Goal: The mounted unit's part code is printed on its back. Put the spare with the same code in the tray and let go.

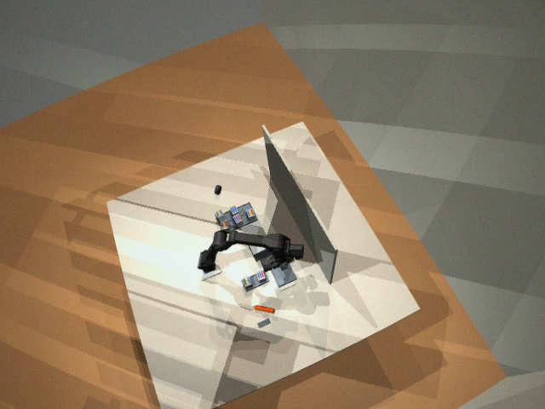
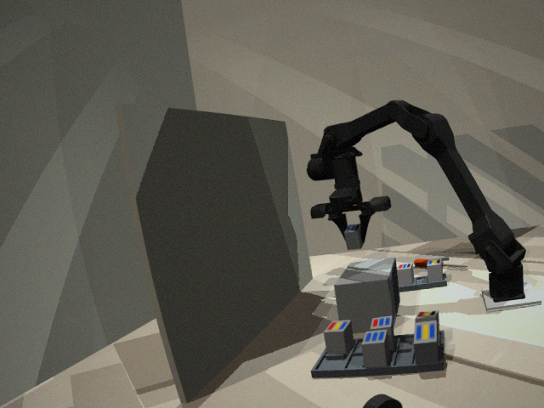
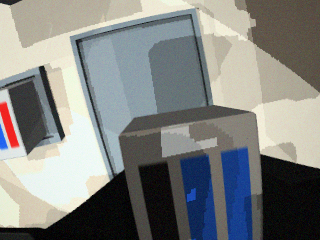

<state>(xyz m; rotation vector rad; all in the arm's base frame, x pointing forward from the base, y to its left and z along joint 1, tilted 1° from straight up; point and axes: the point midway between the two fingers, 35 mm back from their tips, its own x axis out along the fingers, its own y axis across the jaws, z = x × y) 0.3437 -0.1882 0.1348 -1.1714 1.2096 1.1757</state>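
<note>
Now: the blue-grey tray 10 mm behind my gripper tip and 110 mm below it. From my gripper tip the other things lie so: grey mounted unit 60 mm behind, 200 mm to the left, 70 mm below; then tall grey panel 170 mm ahead, 200 mm to the left, 110 mm above; then rack 150 mm behind, 20 mm to the left, 110 mm below.
</note>
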